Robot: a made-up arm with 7 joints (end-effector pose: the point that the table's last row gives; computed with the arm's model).
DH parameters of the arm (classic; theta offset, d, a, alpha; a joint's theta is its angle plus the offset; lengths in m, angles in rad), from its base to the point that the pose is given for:
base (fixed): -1.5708 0.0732 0 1.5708
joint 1: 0 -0.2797 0.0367 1.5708
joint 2: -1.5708 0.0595 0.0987 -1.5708
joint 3: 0 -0.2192 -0.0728 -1.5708
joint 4: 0 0.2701 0.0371 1.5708
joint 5: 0 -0.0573 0.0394 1.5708
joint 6: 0 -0.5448 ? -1.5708
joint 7: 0 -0.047 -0.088 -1.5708
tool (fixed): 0 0.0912 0 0
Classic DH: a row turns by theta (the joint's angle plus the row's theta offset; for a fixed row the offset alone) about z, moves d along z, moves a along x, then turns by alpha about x.
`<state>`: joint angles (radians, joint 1 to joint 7).
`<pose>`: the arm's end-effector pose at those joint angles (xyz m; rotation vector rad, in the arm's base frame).
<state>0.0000 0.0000 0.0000 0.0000 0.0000 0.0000 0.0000</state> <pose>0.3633 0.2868 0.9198 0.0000 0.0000 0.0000</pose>
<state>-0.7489 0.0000 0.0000 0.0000 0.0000 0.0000 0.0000</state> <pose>0.3633 -0.3663 0.8885 0.7489 0.0000 0.0000</pose>
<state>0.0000 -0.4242 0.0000 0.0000 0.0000 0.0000 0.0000</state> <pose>0.2227 0.2925 0.9198 0.0000 0.0000 0.4242</pose>
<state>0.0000 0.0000 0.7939 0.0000 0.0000 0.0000 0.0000</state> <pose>-0.2783 0.2868 0.6382 0.0000 -0.7939 0.0000</pose>
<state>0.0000 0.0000 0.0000 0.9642 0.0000 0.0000 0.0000</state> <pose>0.2528 0.2894 0.9198 0.0000 0.0000 0.9642</pose>
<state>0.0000 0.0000 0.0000 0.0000 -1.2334 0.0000 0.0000</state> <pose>0.9497 0.2868 0.4749 0.0000 1.2334 0.0000</pose>
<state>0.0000 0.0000 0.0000 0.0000 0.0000 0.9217 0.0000</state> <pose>0.4082 0.2832 0.9198 0.0000 0.0000 -0.9217</pose>
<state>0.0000 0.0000 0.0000 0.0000 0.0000 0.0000 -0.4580</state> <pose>0.4127 0.2868 0.9493 0.0000 0.4580 0.0000</pose>
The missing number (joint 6, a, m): 0.0692
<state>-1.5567 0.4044 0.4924 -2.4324 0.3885 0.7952 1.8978</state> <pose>0.1572 -0.5642 0.3042 -1.8548 1.3977 -0.8942</pose>
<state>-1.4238 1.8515 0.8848 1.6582 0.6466 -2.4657 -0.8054</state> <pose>0.2541 -0.2661 0.6812 -1.0374 -0.2837 1.8190</pose>
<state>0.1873 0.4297 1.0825 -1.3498 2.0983 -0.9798 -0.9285</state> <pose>0.7063 0.6238 -0.1557 -1.2156 -1.0032 -2.0958</pose>
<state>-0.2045 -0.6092 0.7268 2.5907 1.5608 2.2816 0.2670</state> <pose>0.4641 -0.1601 0.5279 0.9600 0.4562 1.0711</pose>
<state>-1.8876 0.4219 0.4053 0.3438 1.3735 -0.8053 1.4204</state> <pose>-0.1164 -0.1481 0.3301 -0.1877 -2.6236 -1.3561</pose>
